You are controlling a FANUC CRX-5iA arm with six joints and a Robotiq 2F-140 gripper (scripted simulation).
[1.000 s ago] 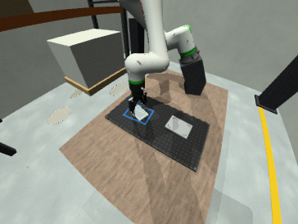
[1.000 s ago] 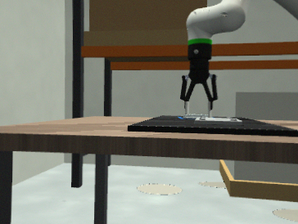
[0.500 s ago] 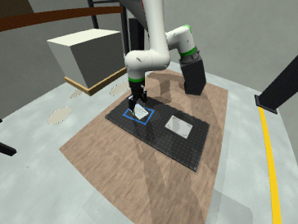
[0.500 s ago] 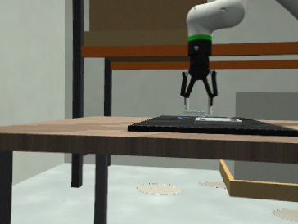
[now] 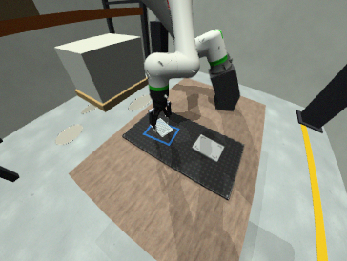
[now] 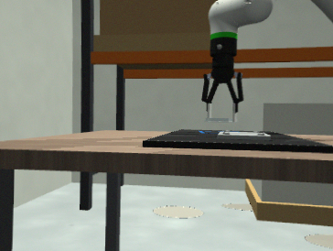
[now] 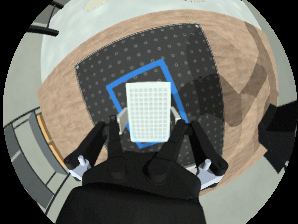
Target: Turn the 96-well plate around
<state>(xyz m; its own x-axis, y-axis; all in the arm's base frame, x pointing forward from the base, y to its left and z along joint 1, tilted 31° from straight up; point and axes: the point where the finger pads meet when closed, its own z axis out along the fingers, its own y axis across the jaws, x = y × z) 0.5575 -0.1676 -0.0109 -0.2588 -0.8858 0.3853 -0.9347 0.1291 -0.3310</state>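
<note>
My hand is 5 cm past the grey plate nest N1, 31 cm to the right of it and 6 cm above it. Also, from my hand: white 96-well plate 2 cm below.
</note>
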